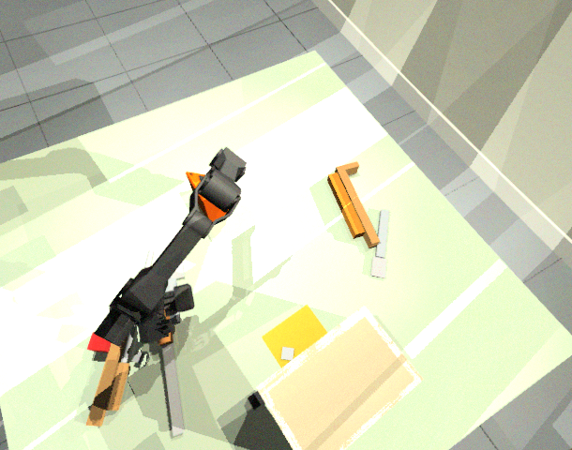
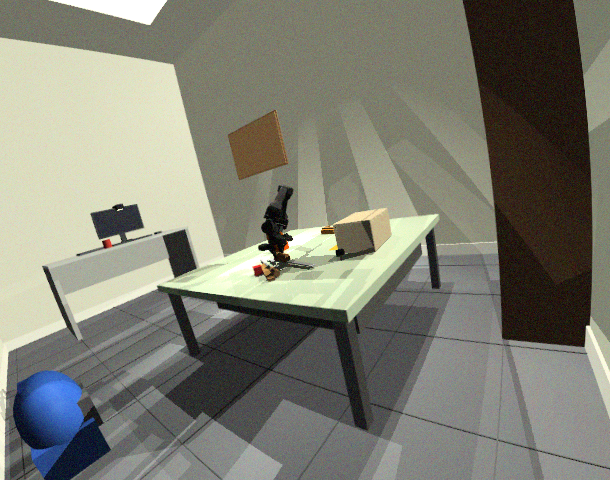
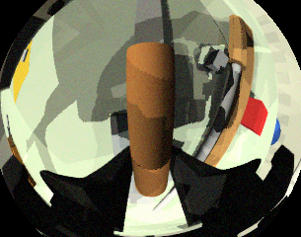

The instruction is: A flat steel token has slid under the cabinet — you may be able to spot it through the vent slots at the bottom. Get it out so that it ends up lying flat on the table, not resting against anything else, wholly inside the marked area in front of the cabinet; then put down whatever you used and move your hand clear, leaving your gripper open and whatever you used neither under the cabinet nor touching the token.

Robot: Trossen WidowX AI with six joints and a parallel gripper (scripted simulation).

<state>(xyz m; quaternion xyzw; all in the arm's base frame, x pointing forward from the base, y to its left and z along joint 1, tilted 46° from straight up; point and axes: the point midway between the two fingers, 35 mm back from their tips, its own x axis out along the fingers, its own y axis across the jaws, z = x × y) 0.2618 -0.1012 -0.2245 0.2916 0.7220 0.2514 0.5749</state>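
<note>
My gripper tip is 5 cm past the short bar, 1 cm to the left of it and 2 cm above it. Round my gripper tip: long wooden stick (5 cm ahead, 13 cm to the right, 2 cm below); red cube (1 cm ahead, 15 cm to the right, 1 cm below); small grey cube (8 cm ahead, 8 cm to the right, 2 cm below).
</note>
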